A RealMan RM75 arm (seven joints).
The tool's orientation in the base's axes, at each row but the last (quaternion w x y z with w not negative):
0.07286, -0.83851, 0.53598, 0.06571
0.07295, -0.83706, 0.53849, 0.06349
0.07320, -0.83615, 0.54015, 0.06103
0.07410, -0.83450, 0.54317, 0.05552
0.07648, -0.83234, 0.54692, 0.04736
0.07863, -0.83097, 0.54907, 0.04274
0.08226, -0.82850, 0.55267, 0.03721
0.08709, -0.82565, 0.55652, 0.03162
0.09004, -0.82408, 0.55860, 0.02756
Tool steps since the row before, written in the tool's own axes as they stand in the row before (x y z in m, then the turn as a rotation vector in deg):
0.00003, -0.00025, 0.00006, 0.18, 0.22, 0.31
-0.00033, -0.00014, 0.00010, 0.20, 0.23, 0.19
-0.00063, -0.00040, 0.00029, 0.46, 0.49, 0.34
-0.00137, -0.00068, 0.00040, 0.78, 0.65, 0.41
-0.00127, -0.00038, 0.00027, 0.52, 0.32, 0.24
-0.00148, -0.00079, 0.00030, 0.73, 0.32, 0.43
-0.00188, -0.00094, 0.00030, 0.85, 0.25, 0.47
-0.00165, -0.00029, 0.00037, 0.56, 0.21, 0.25
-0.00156, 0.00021, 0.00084, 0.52, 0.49, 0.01
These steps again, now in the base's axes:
0.00024, 0.00009, -0.00005, -0.13, -0.19, -0.35
-0.00001, 0.00037, -0.00003, -0.13, -0.24, -0.24
0.00010, 0.00078, -0.00015, -0.27, -0.55, -0.44
0.00006, 0.00158, -0.00011, -0.28, -0.88, -0.58
-0.00015, 0.00134, -0.00003, -0.09, -0.55, -0.34
0.00015, 0.00170, 0.00000, 0.00, -0.71, -0.56
0.00015, 0.00212, 0.00008, 0.11, -0.78, -0.62
-0.00034, 0.00168, -0.00009, 0.03, -0.54, -0.35
-0.00073, 0.00150, -0.00062, -0.26, -0.65, -0.14

